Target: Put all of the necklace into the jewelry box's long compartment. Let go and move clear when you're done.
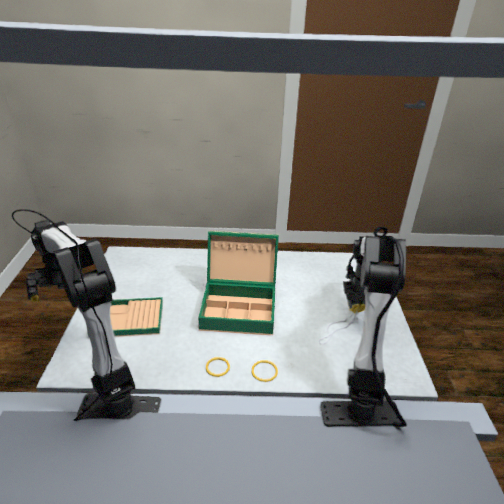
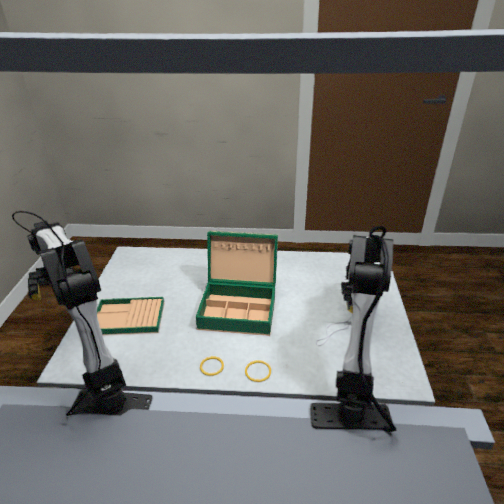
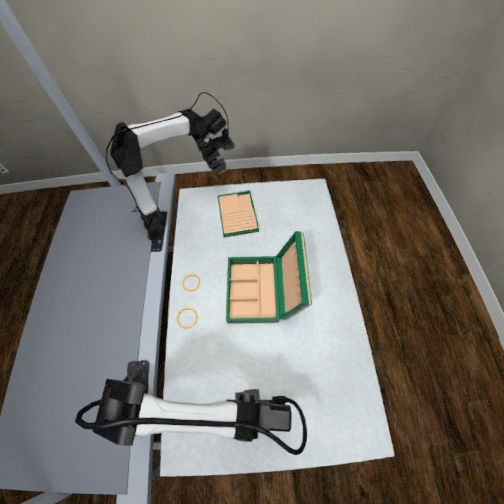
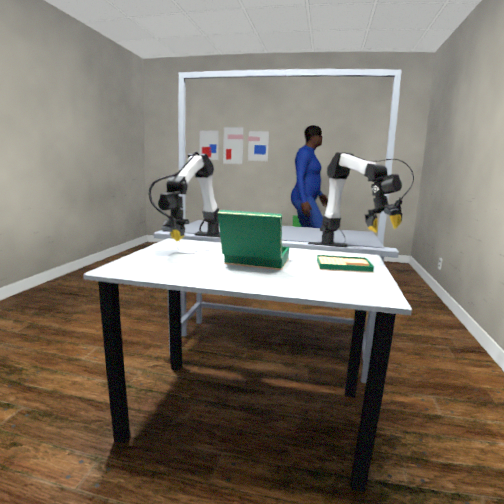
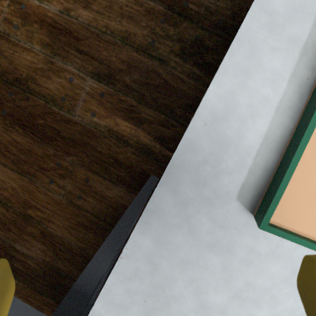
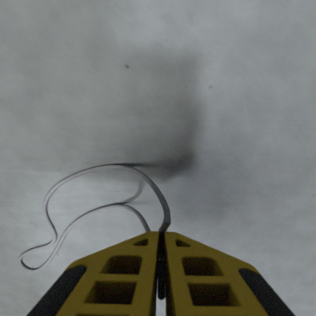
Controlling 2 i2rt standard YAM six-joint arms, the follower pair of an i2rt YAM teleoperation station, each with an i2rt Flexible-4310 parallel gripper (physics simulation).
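The thin pale necklace [image 1: 324, 336] [image 6: 162, 202] hangs in a loose loop from my right gripper [image 1: 357, 307] [image 4: 176, 235] [image 6: 161, 241], which is shut on it, low over the table. The lower part of the loop trails near or on the table; which is unclear. The green jewelry box [image 1: 237, 326] [image 2: 235, 326] [image 3: 252, 320] stands open mid-table, its lid upright. Its long compartment [image 3: 268, 290] runs along the lid side behind three small compartments, and holds no necklace. My left gripper [image 4: 384, 221] [image 5: 155, 272] is open and empty, high beyond the table edge.
A green tray with ridged tan lining [image 1: 135, 331] [image 3: 240, 233] [image 4: 345, 268] lies beside the box, nearer my left arm. Two yellow rings [image 1: 206, 367] [image 1: 252, 371] lie between the box and the arm bases. The raised lid [image 3: 304, 270] stands behind the long compartment.
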